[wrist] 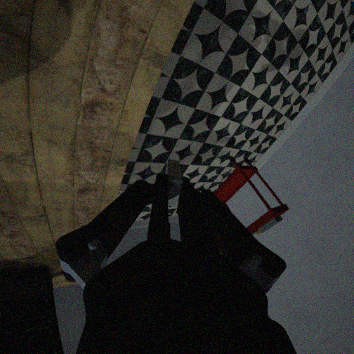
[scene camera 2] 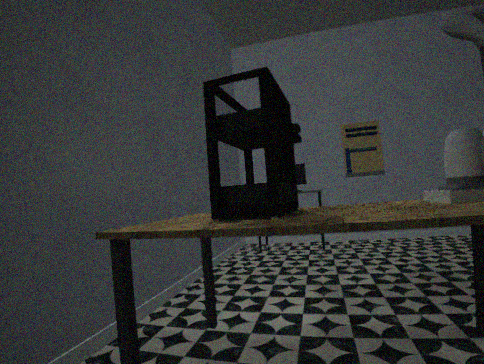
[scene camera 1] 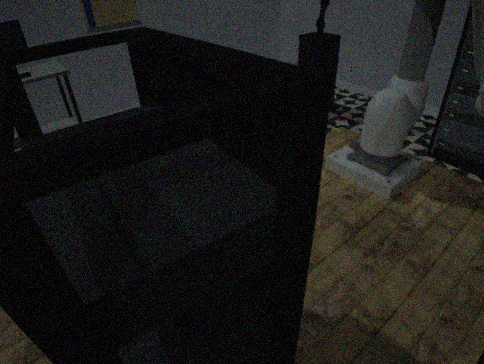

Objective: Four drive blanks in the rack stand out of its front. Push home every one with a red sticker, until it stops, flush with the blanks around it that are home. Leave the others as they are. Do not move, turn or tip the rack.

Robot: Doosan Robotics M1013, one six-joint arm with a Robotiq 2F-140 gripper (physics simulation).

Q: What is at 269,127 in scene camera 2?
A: A black rack.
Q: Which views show my gripper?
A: The wrist view only.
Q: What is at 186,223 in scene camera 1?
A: A black rack.
